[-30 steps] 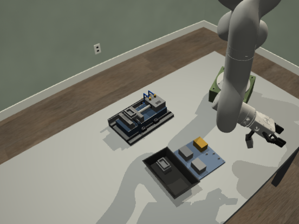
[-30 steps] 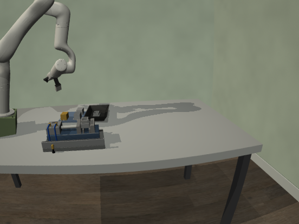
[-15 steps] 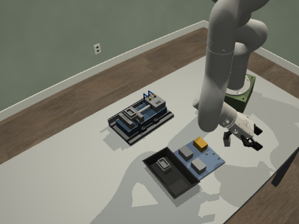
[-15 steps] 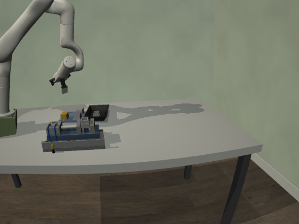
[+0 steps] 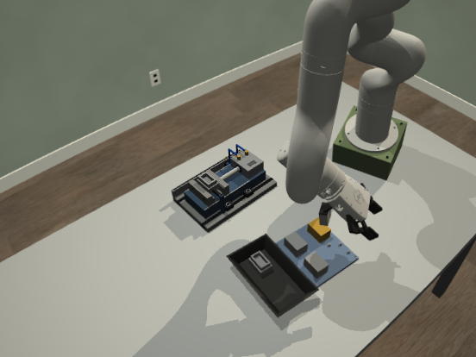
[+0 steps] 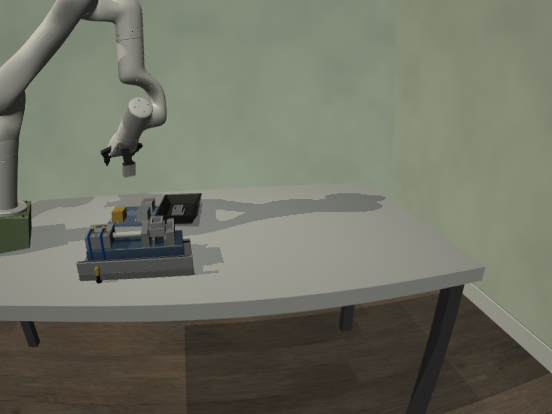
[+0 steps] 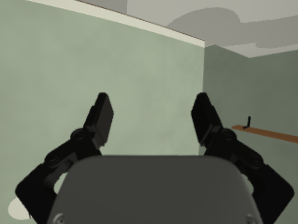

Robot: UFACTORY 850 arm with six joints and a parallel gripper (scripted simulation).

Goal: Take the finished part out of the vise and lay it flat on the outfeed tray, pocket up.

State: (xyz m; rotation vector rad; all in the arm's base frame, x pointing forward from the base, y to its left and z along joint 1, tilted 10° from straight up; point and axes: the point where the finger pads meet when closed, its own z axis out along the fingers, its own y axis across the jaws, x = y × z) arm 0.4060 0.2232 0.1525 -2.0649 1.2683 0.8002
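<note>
My gripper is now 500 mm to the left of the vise, 150 mm above it and 40 mm short of it. Also, from my hand: brass block 160 mm to the right, 160 mm below, 10 mm behind; then blue plate 180 mm below, 130 mm to the right, 50 mm ahead.
</note>
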